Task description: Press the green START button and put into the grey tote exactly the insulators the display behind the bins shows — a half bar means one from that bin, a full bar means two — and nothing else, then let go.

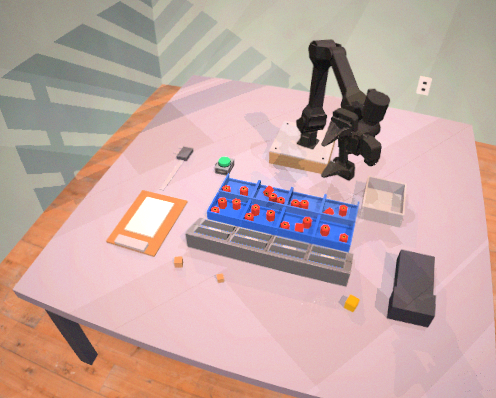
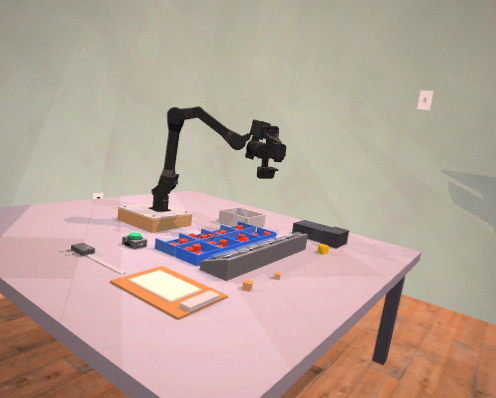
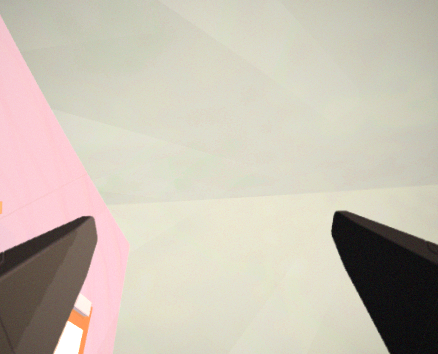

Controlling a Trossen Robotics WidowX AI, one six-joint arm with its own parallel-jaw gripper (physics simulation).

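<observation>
The START button [image 1: 224,162] [image 2: 135,236], green on a dark base, stands left of the blue bins [image 1: 280,232] [image 2: 187,256]. The bins form two rows of compartments holding many red insulators [image 1: 270,215] [image 2: 196,248], some upright, some lying. The grey display [image 1: 270,263] [image 2: 260,262] runs along the bins; its windows show faint pale marks, too small to read as half or full bars. The grey tote [image 1: 382,216] stands beside the bins; no insulator shows inside it. My gripper [image 1: 325,160] [image 3: 216,225] is open and empty, raised above the table near the tote and bins.
A black stepped block [image 1: 412,287] [image 2: 320,233] and a yellow cube [image 1: 351,303] [image 2: 323,249] are on the tote's side of the table. Two small orange cubes [image 1: 178,262] [image 1: 220,278] lie near the display. An orange clipboard [image 1: 177,212] [image 2: 120,283] lies beyond its other end.
</observation>
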